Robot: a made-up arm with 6 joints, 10 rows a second.
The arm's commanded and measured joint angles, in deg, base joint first. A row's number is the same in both.
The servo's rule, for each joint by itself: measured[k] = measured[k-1] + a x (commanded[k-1-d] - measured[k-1]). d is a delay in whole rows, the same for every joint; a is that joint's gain. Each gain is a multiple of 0.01, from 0.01 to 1. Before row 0 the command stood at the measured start. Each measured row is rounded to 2 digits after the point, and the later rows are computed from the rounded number. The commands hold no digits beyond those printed.
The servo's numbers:
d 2
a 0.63 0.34 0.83 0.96 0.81 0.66
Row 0, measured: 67.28, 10.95, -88.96, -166.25, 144.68, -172.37
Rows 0 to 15, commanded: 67.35, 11.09, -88.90, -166.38, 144.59, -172.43; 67.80, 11.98, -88.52, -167.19, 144.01, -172.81; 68.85, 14.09, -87.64, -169.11, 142.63, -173.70; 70.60, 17.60, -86.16, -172.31, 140.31, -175.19; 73.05, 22.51, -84.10, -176.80, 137.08, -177.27; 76.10, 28.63, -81.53, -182.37, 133.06, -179.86; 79.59, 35.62, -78.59, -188.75, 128.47, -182.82; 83.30, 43.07, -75.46, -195.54, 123.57, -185.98; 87.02, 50.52, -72.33, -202.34, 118.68, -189.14; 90.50, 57.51, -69.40, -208.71, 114.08, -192.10; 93.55, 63.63, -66.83, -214.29, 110.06, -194.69; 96.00, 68.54, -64.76, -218.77, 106.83, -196.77; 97.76, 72.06, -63.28, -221.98, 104.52, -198.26; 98.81, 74.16, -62.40, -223.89, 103.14, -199.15; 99.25, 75.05, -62.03, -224.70, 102.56, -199.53; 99.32, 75.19, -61.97, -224.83, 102.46, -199.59
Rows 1 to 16, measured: 67.28, 10.95, -88.96, -166.25, 144.68, -172.37; 67.28, 10.95, -88.96, -166.25, 144.68, -172.37; 67.32, 11.00, -88.91, -166.37, 144.61, -172.41; 67.62, 11.33, -88.59, -167.16, 144.12, -172.67; 68.39, 12.27, -87.80, -169.03, 142.91, -173.35; 69.78, 14.08, -86.44, -172.18, 140.80, -174.56; 71.84, 16.95, -84.50, -176.62, 137.79, -176.35; 74.52, 20.92, -82.03, -182.14, 133.96, -178.67; 77.71, 25.92, -79.17, -188.49, 129.51, -181.41; 81.23, 31.75, -76.09, -195.26, 124.70, -184.43; 84.88, 38.13, -72.97, -202.06, 119.82, -187.54; 88.42, 44.72, -70.01, -208.44, 115.17, -190.55; 91.65, 51.15, -67.37, -214.06, 111.03, -193.28; 94.39, 57.06, -65.20, -218.58, 107.63, -195.58; 96.51, 62.16, -63.61, -221.84, 105.11, -197.35; 97.96, 66.24, -62.61, -223.81, 103.51, -198.54
